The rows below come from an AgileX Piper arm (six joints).
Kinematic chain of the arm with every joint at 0, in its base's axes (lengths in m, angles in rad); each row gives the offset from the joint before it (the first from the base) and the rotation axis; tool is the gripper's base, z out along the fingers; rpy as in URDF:
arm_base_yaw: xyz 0 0 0.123 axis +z
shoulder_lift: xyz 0 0 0 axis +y
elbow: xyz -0.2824 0 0.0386 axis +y
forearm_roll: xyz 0.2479 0 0.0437 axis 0.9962 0 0.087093
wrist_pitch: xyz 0 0 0 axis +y
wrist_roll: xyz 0.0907 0 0.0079 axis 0.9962 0 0.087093
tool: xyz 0 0 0 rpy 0 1.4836 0
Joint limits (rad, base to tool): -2.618..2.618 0..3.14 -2.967..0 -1.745..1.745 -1.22..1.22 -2.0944..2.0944
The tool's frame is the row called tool.
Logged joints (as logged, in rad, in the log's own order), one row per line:
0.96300 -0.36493 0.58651 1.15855 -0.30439 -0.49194
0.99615 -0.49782 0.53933 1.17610 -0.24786 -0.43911
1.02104 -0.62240 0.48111 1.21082 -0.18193 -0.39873
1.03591 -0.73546 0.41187 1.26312 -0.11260 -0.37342
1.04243 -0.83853 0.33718 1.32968 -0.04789 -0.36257
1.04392 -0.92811 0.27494 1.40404 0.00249 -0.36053
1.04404 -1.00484 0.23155 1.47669 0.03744 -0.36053
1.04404 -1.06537 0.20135 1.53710 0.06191 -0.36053
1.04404 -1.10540 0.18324 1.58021 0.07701 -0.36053
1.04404 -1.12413 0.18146 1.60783 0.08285 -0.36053
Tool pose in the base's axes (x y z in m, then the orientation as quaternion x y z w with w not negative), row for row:
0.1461 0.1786 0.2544 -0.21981 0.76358 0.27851 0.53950
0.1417 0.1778 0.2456 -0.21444 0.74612 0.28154 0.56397
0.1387 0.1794 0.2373 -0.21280 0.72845 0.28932 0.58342
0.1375 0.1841 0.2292 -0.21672 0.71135 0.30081 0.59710
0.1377 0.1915 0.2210 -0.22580 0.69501 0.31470 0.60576
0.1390 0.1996 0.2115 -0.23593 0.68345 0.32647 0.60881
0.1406 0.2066 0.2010 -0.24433 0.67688 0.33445 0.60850
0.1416 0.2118 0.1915 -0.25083 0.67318 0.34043 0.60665
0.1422 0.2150 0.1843 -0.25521 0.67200 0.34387 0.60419
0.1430 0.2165 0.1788 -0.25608 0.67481 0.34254 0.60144
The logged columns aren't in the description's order. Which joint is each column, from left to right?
Columns, left to right: arm_base_yaw, wrist_pitch, forearm_roll, shoulder_lift, wrist_roll, elbow.
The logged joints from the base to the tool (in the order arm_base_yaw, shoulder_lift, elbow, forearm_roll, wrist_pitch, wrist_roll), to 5 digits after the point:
0.96300 1.15855 -0.49194 0.58651 -0.36493 -0.30439
0.99615 1.17610 -0.43911 0.53933 -0.49782 -0.24786
1.02104 1.21082 -0.39873 0.48111 -0.62240 -0.18193
1.03591 1.26312 -0.37342 0.41187 -0.73546 -0.11260
1.04243 1.32968 -0.36257 0.33718 -0.83853 -0.04789
1.04392 1.40404 -0.36053 0.27494 -0.92811 0.00249
1.04404 1.47669 -0.36053 0.23155 -1.00484 0.03744
1.04404 1.53710 -0.36053 0.20135 -1.06537 0.06191
1.04404 1.58021 -0.36053 0.18324 -1.10540 0.07701
1.04404 1.60783 -0.36053 0.18146 -1.12413 0.08285

